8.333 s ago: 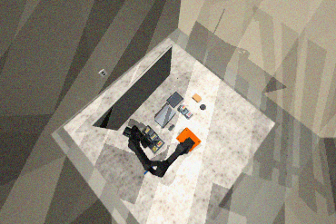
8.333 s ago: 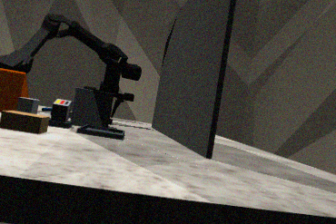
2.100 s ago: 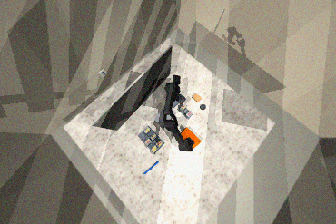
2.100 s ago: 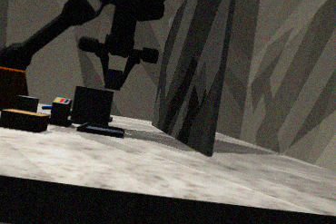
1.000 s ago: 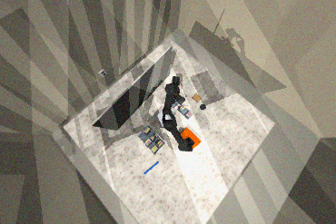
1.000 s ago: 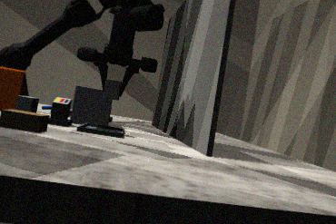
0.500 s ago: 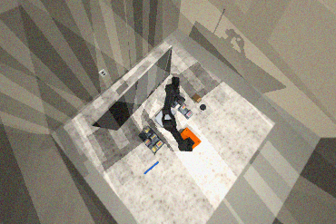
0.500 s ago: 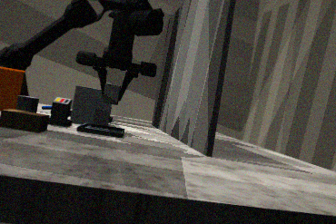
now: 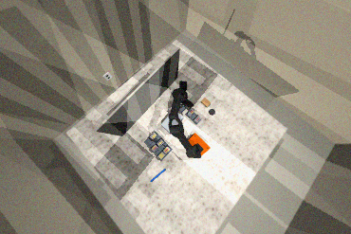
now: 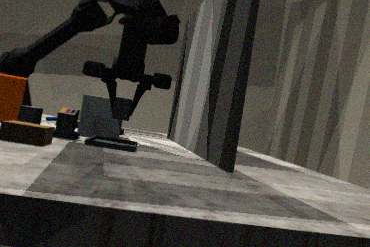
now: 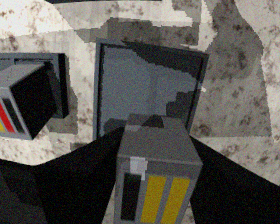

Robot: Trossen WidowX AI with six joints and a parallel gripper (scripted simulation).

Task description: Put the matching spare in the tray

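My gripper tip is 6 cm above the tray, 1 cm to the left of it and 1 cm past it. Round my gripper tip: dark disc: 23 cm behind, 14 cm to the right, 6 cm below; then wooden block: 16 cm to the right, 14 cm behind, 5 cm below; then grey spare: 2 cm above, 1 cm to the right.
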